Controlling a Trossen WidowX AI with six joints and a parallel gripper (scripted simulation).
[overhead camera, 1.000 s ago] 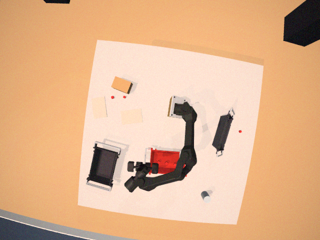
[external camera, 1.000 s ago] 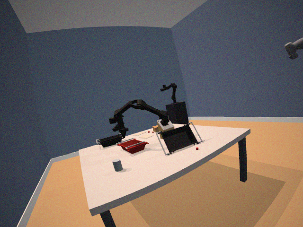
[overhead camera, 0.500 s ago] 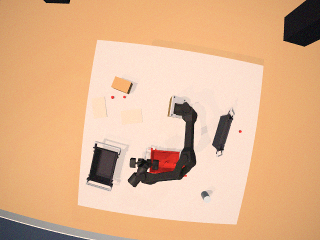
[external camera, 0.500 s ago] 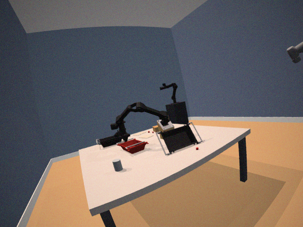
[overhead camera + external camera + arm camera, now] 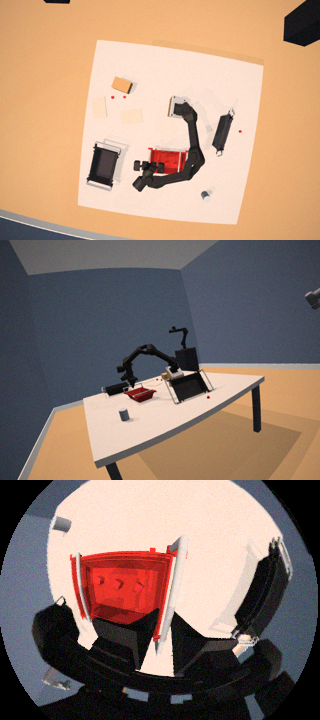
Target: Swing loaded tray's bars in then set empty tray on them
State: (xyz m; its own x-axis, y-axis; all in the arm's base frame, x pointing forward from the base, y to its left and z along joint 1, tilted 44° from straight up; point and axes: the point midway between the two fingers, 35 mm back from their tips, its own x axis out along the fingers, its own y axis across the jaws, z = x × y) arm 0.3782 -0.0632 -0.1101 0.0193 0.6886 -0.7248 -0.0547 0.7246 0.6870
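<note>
Now: gripper tip 49 cm to the right of the black tray and 27 cm past it. Also, from my gripper tip: grey cylinder (45 cm to the left, 22 cm ahead, 4 cm below); then tan box (50 cm behind, 27 cm to the right, 5 cm below).
</note>
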